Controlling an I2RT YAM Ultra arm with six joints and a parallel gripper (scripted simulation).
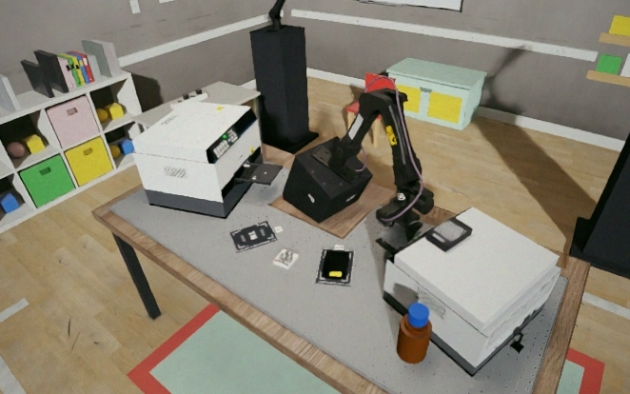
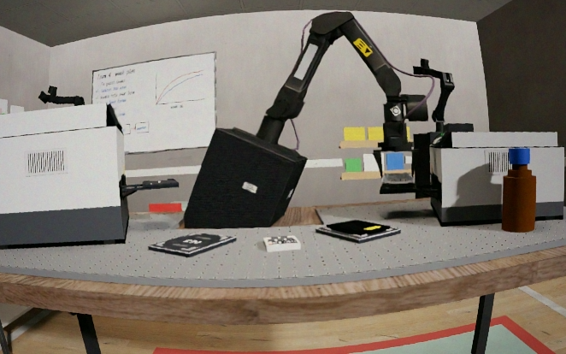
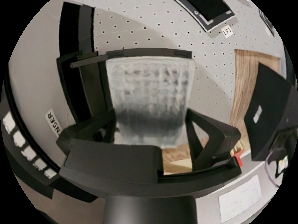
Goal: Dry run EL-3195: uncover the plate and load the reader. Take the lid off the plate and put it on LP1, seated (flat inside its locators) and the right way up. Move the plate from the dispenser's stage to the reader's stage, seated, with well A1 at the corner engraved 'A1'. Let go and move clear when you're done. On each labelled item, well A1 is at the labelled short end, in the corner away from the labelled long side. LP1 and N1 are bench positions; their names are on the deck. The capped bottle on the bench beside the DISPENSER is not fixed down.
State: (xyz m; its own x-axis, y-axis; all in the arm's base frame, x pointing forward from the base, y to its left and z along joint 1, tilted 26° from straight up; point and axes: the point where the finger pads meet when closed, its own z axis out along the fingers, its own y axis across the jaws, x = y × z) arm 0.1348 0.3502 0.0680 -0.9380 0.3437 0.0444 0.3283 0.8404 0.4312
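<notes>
Right now my hand is 18 cm short of the black lid, 16 cm to the left of it and 9 cm above it. From my hand the other things lie so: white well plate right at my hand; then capped bottle 34 cm ahead, 20 cm to the left, 1 cm above.
</notes>
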